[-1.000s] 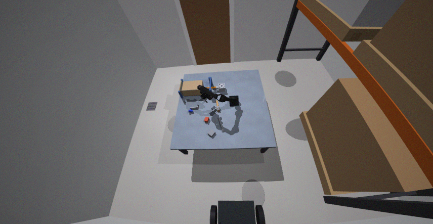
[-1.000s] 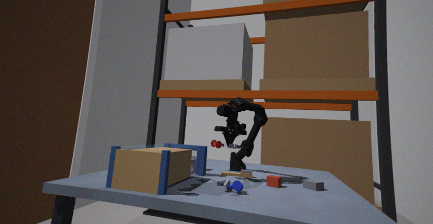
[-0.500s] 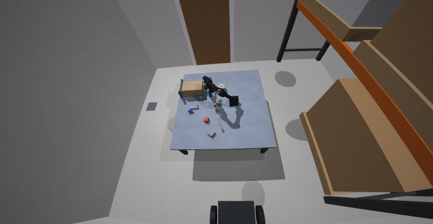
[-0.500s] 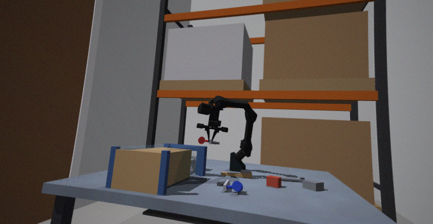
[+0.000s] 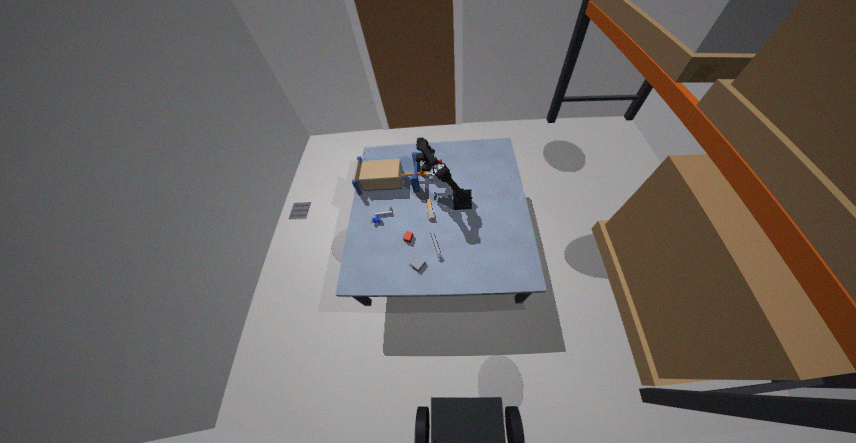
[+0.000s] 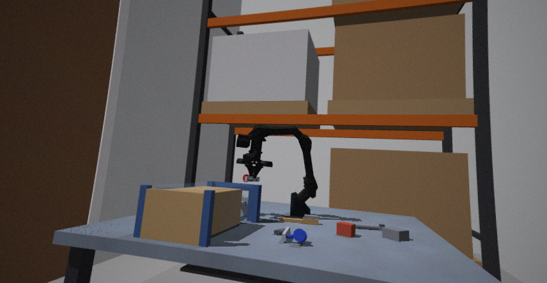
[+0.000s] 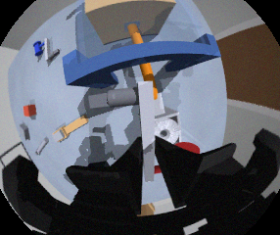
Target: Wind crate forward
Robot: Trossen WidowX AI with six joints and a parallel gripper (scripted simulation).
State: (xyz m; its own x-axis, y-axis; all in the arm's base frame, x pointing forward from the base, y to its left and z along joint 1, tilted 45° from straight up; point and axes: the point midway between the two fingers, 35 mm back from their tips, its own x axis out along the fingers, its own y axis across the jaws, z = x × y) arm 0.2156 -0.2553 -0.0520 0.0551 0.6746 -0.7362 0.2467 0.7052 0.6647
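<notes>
My gripper tip is now 6 cm past the red knob and 3 cm to the left of it. The rest, counted from my gripper tip: blue frame (10 cm ahead, 5 cm to the right, 7 cm below); then winch handle (2 cm behind); then grey winch (8 cm behind, 5 cm to the right, 15 cm below).
</notes>
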